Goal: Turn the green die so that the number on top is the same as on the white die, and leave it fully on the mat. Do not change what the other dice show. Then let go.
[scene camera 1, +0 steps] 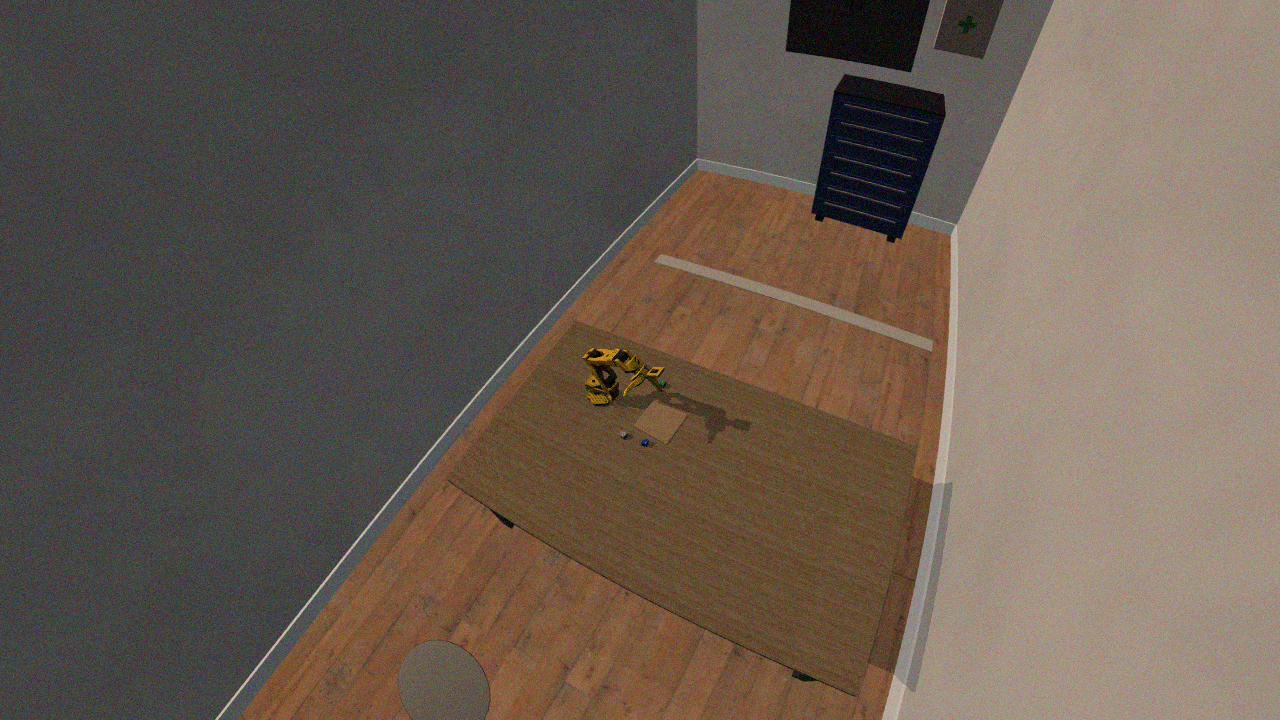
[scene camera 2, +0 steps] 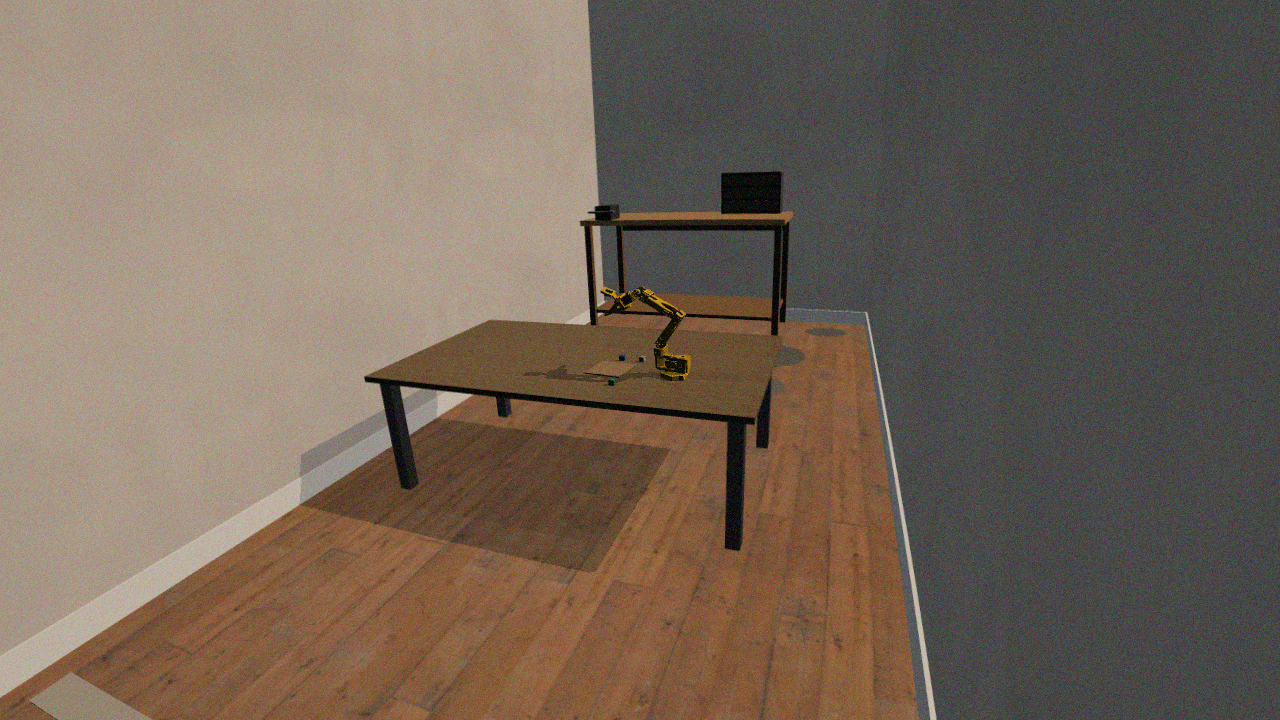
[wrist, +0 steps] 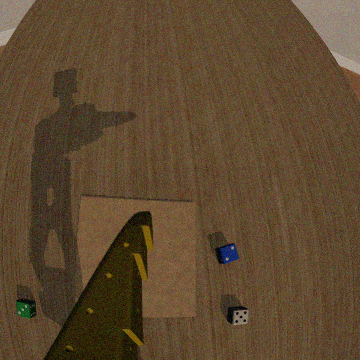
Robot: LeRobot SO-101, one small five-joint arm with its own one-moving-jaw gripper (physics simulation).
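Seen in the pictures: hand, tool point: (scene camera 1: pixel 660 391) (scene camera 2: pixel 605 314) (wrist: pixel 151 225); arm's base, link origin: (scene camera 1: pixel 607 396) (scene camera 2: pixel 669 374).
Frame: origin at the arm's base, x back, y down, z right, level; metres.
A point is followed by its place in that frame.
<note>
The green die (scene camera 1: pixel 662 384) {x -0.167, y -0.019, z -0.128 m} (scene camera 2: pixel 612 382) {x -0.159, y -0.012, z -0.146 m} (wrist: pixel 26 308) {x -0.165, y -0.020, z -0.129 m} lies on the table, off the mat, at the left in the wrist view; its upper face seems to show three pips. The white die (scene camera 1: pixel 623 434) {x -0.144, y -0.020, z 0.123 m} (scene camera 2: pixel 641 359) {x -0.143, y -0.010, z 0.111 m} (wrist: pixel 238 315) {x -0.145, y -0.020, z 0.117 m} shows five on top. The blue die (scene camera 1: pixel 644 442) {x -0.224, y -0.020, z 0.118 m} (scene camera 2: pixel 622 358) {x -0.218, y -0.011, z 0.105 m} (wrist: pixel 228 253) {x -0.222, y -0.020, z 0.112 m} shows two on top. Both lie off the mat's other side. The square mat (scene camera 1: pixel 662 420) {x -0.234, y -0.004, z 0.003 m} (scene camera 2: pixel 611 368) {x -0.224, y -0.004, z 0.006 m} (wrist: pixel 172 250) {x -0.234, y -0.004, z 0.051 m} bears no die. My gripper (scene camera 1: pixel 644 388) {x -0.239, y -0.204, z 0.017 m} is fully open and empty, high above the table; one notched jaw (wrist: pixel 117 285) {x -0.223, y -0.223, z 0.007 m} shows in the wrist view, hiding part of the mat.
The arm's base (scene camera 1: pixel 599 391) {x 0.013, y -0.050, z 0.019 m} (scene camera 2: pixel 674 365) {x 0.024, y -0.045, z -0.024 m} stands on the wooden table (scene camera 1: pixel 716 519) {x -0.553, y 0.000, z 0.255 m} (scene camera 2: pixel 501 358) {x -0.706, y 0.000, z 0.028 m} near the mat. The arm's shadow falls across the table beside the mat. A workbench (scene camera 2: pixel 689 217) stands behind, and a blue drawer cabinet (scene camera 1: pixel 877 161) stands by the wall.
</note>
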